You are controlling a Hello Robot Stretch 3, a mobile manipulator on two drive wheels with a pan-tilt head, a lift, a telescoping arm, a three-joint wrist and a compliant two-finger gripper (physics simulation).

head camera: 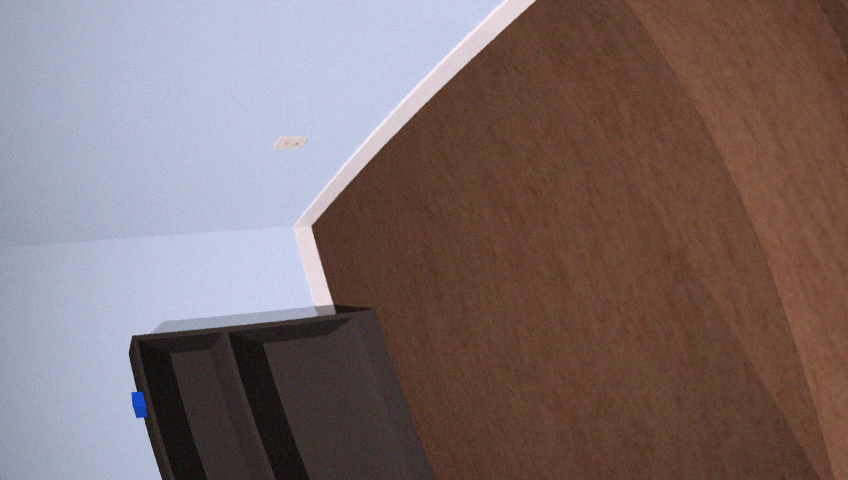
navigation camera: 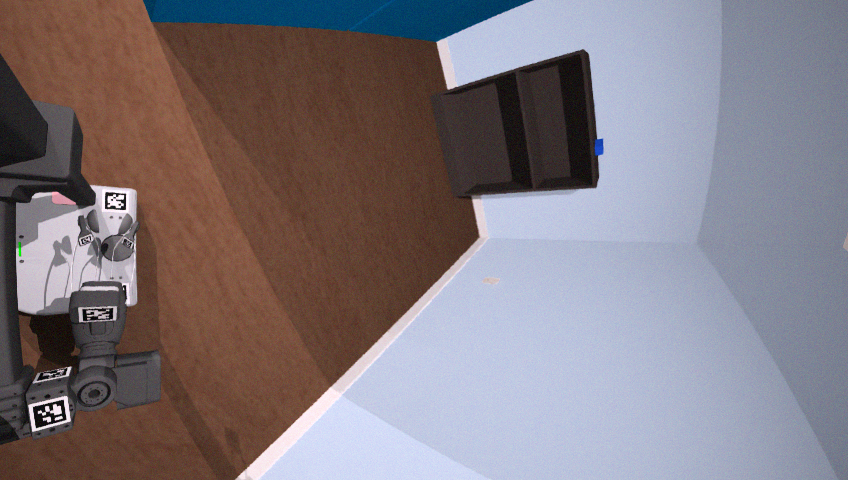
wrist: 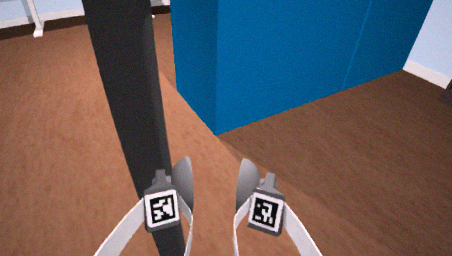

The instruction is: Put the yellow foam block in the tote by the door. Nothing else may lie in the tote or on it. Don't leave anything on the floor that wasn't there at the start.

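Frame: origin at the robot's base, x up, y back, z right, level; millimetres.
Seen in the pictures: gripper, fingertip midpoint: (navigation camera: 111, 213).
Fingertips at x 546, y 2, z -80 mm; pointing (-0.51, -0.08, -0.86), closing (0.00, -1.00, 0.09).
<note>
A point is followed by its place in that frame.
The yellow foam block and the tote do not show in the head, navigation or wrist view. My gripper (navigation camera: 109, 223) @(x 546, y 2, z -80 mm) (wrist: 215, 176) @(x 546, y 2, z -80 mm) is open and empty, with its two rounded fingertips apart. In the navigation view it hangs over the white robot base (navigation camera: 44, 285) @(x 160, y 148, z 92 mm), at the left of the picture. In the wrist view brown floor shows between and beyond the fingers.
A dark open shelf unit (head camera: 235, 380) (navigation camera: 446, 142) stands against the pale blue wall, with a small blue block (head camera: 139, 405) @(x 1087, y -1924, z -614 mm) (navigation camera: 599, 146) @(x 1089, y -1925, z -617 mm) on top. A large blue partition (wrist: 280, 55) stands beyond the gripper. A dark upright post (wrist: 127, 85) rises close by the left finger.
</note>
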